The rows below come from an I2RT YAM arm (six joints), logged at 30 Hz.
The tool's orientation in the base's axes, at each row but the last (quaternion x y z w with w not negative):
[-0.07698, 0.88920, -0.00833, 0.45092]
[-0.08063, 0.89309, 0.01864, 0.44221]
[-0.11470, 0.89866, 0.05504, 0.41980]
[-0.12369, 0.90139, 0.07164, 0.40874]
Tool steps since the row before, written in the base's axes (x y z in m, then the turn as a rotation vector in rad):
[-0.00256, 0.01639, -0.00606, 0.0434, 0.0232, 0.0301]
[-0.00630, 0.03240, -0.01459, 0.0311, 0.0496, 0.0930]
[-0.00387, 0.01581, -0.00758, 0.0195, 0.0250, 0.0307]
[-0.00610, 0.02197, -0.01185, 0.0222, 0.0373, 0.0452]
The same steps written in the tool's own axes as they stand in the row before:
[0.00397, 0.01704, 0.00243, -0.0527, 0.0148, 0.0183]
[0.01119, 0.03352, 0.00731, -0.0986, 0.0404, -0.0269]
[0.00569, 0.01625, 0.00508, -0.0397, 0.0194, -0.0003]
[0.00920, 0.02246, 0.00844, -0.0543, 0.0308, -0.0051]

